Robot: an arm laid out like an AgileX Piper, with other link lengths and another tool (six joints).
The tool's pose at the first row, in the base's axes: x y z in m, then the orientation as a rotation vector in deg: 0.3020, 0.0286, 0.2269, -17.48, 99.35, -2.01
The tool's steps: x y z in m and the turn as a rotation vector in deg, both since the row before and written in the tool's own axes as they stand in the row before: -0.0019, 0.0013, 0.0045, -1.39, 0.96, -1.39; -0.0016, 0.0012, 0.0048, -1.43, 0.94, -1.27; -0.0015, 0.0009, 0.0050, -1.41, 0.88, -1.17; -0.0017, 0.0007, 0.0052, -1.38, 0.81, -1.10; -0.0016, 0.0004, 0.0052, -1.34, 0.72, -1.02; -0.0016, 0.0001, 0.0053, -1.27, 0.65, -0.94; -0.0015, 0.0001, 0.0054, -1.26, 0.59, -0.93; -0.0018, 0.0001, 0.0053, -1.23, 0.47, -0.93; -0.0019, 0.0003, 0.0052, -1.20, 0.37, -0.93; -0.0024, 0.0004, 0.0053, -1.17, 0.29, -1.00; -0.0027, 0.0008, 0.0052, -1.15, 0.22, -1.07; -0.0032, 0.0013, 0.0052, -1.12, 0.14, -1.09; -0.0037, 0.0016, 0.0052, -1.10, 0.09, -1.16; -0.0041, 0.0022, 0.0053, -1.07, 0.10, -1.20
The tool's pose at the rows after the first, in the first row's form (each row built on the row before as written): 0.3064, 0.0309, 0.2276, -19.74, 100.18, -1.97; 0.3110, 0.0332, 0.2279, -21.93, 100.99, -1.80; 0.3158, 0.0354, 0.2280, -24.03, 101.74, -1.56; 0.3208, 0.0376, 0.2281, -26.05, 102.41, -1.28; 0.3259, 0.0396, 0.2281, -27.97, 102.99, -0.96; 0.3311, 0.0415, 0.2280, -29.77, 103.50, -0.63; 0.3363, 0.0435, 0.2277, -31.55, 103.94, -0.28; 0.3414, 0.0457, 0.2276, -33.31, 104.25, 0.07; 0.3464, 0.0482, 0.2275, -35.04, 104.44, 0.43; 0.3514, 0.0511, 0.2277, -36.81, 104.52, 0.74; 0.3562, 0.0546, 0.2280, -38.62, 104.49, 1.01; 0.3608, 0.0588, 0.2285, -40.42, 104.36, 1.26; 0.3652, 0.0636, 0.2293, -42.26, 104.14, 1.47; 0.3694, 0.0692, 0.2301, -44.12, 103.89, 1.62
